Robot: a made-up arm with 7 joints.
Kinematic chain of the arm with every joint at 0, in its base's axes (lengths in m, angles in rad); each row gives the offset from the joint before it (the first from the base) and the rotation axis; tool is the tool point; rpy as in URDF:
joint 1: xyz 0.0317 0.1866 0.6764 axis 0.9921 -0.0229 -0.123
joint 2: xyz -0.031 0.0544 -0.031 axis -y
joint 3: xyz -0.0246 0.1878 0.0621 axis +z
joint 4: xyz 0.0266 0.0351 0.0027 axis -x
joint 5: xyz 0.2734 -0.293 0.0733 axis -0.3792 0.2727 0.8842
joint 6: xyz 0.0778 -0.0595 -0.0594 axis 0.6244 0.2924 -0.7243
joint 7: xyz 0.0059 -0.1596 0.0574 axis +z
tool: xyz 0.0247 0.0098 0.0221 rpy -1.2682 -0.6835 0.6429
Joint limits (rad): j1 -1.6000..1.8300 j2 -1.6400..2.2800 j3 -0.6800..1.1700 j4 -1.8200..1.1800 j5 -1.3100..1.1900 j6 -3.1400..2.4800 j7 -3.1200..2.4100
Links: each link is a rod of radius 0.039 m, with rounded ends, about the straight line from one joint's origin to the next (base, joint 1, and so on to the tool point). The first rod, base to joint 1, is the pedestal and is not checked.
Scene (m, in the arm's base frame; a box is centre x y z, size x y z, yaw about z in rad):
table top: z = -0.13
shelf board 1: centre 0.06 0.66 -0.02 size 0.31 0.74 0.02 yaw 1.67
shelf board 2: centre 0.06 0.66 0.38 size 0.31 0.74 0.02 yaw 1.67
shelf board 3: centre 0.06 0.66 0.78 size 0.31 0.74 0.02 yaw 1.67
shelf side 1: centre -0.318 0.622 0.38 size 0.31 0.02 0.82 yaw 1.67
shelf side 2: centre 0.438 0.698 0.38 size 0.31 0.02 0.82 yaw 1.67
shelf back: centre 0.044 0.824 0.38 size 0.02 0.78 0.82 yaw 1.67
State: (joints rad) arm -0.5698 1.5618 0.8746 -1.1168 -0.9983 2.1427 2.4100
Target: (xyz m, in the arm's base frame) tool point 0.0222 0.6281 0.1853
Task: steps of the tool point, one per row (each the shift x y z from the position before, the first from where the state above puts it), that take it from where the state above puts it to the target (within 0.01 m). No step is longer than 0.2 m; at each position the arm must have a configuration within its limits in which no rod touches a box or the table.
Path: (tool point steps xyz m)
1: 0.0397 -0.0277 -0.0099
2: 0.0363 -0.0341 -0.0173
3: 0.0295 -0.0398 -0.0182
4: 0.0230 -0.0473 -0.0123
5: 0.0165 -0.0598 -0.0033
6: -0.0262 0.0197 -0.1098
7: 0.0018 -0.0396 -0.0919
8: 0.0270 -0.0447 -0.0634
9: 0.0221 -0.0288 -0.0630
10: -0.0086 -0.0444 -0.0826
11: -0.0354 0.1550 0.0046
12: -0.0916 0.1406 0.0234
13: -0.1427 0.1008 0.0382

